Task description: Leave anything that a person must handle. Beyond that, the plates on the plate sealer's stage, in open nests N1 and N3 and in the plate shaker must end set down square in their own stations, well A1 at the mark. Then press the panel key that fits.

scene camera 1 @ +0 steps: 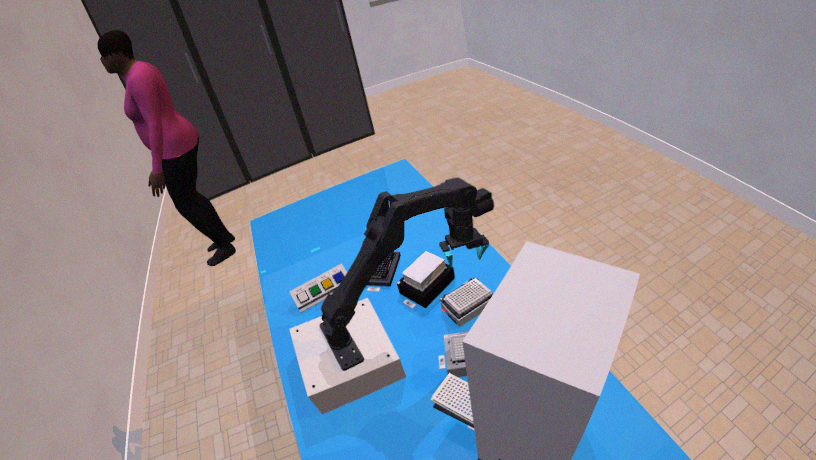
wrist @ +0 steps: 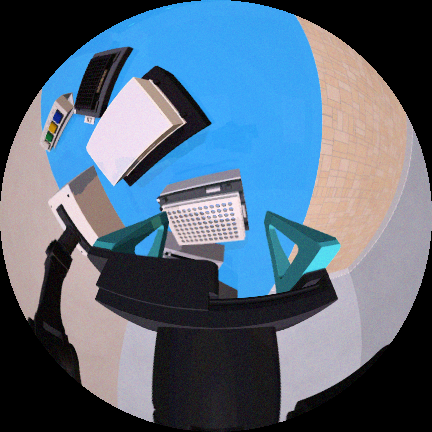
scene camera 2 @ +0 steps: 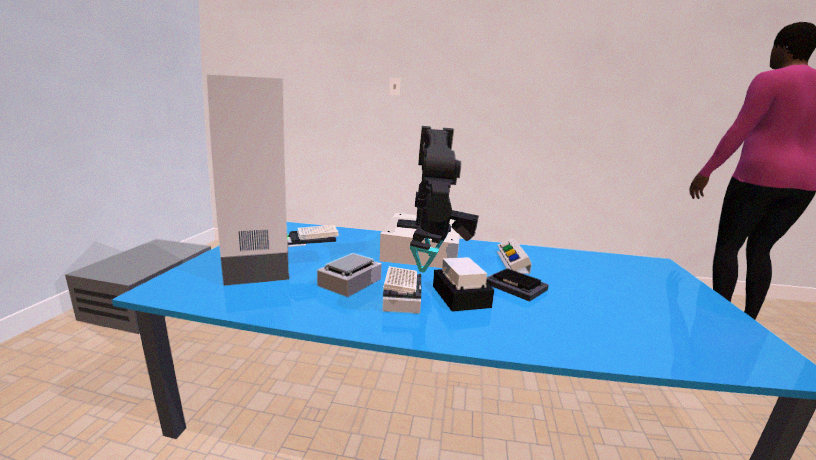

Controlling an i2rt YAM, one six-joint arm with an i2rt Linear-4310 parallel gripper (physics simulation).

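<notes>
My gripper [scene camera 1: 465, 258] [scene camera 2: 424, 257] [wrist: 215, 216] is open and empty, above and apart from the stations. A white well plate [scene camera 1: 469, 294] [scene camera 2: 401, 278] [wrist: 205, 220] lies on a pale station [scene camera 1: 465, 314] [scene camera 2: 401, 304] with dark corner holders. A thick white block-like plate [scene camera 1: 424, 270] [scene camera 2: 464, 273] [wrist: 135, 130] sits on a black station [scene camera 2: 469, 300] [wrist: 187, 100]. A black plate [scene camera 1: 382, 268] [scene camera 2: 517, 280] [wrist: 96, 82] lies in a flat dark nest. A plate [scene camera 2: 350, 264] lies on a grey station [scene camera 2: 349, 281]. Another white plate [scene camera 1: 454, 397] [scene camera 2: 317, 232] lies on a low dark nest. A1 corners are unreadable.
The key panel [scene camera 1: 321, 286] [scene camera 2: 521, 260] [wrist: 63, 104] has white, green, yellow and blue keys. A tall tower [scene camera 1: 554, 320] [scene camera 2: 248, 160] hides parts of two stations in scene camera 1. A person [scene camera 1: 165, 125] [scene camera 2: 782, 131] stands beyond the blue table [scene camera 1: 342, 211] [scene camera 2: 600, 331].
</notes>
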